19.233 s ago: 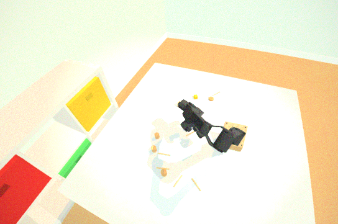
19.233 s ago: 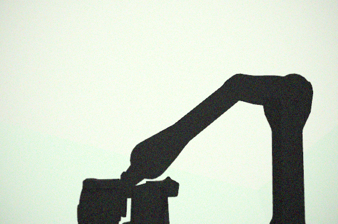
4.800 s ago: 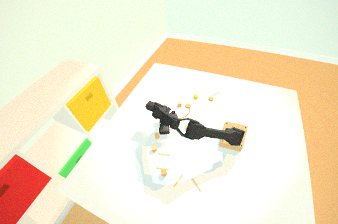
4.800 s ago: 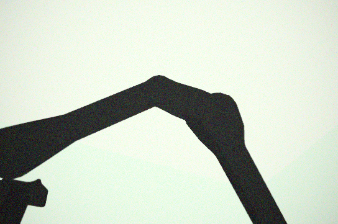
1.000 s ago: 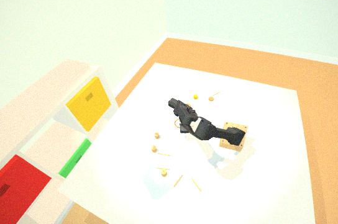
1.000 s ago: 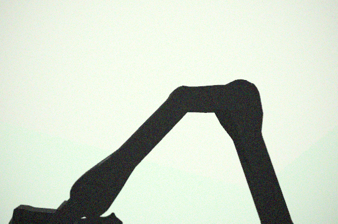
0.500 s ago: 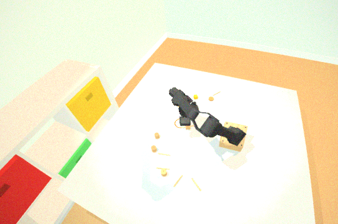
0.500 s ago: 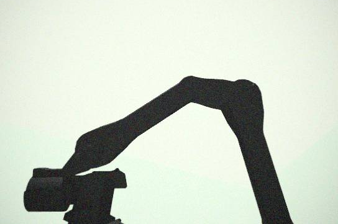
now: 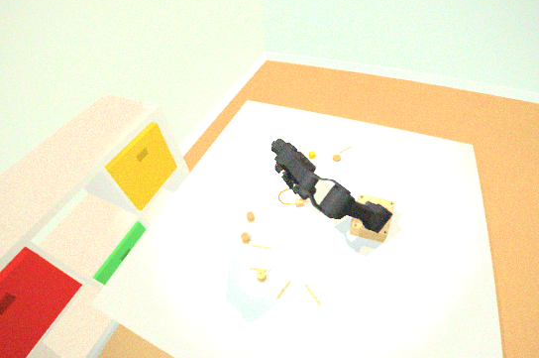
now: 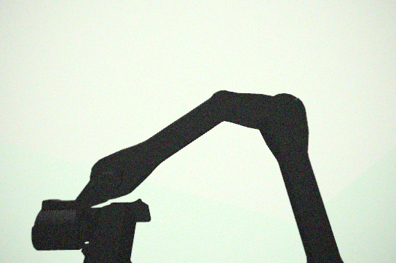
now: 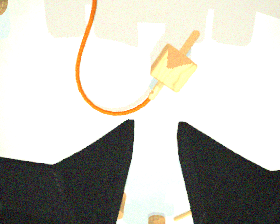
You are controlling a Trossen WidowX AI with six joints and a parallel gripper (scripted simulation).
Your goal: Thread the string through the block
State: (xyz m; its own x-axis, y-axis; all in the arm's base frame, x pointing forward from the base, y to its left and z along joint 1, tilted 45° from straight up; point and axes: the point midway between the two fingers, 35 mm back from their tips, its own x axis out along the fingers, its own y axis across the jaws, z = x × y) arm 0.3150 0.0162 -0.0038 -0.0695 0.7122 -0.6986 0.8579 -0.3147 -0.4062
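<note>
The square wooden block is 20 mm behind my gripper tip, 10 mm to the right of it and 80 mm below it. Also, from my gripper tip: thin wooden stick 10 mm behind, 80 mm below; then round wooden button 40 mm ahead, 190 mm to the right, 80 mm below; then yellow piece 20 mm ahead, 290 mm to the right, 80 mm below.
</note>
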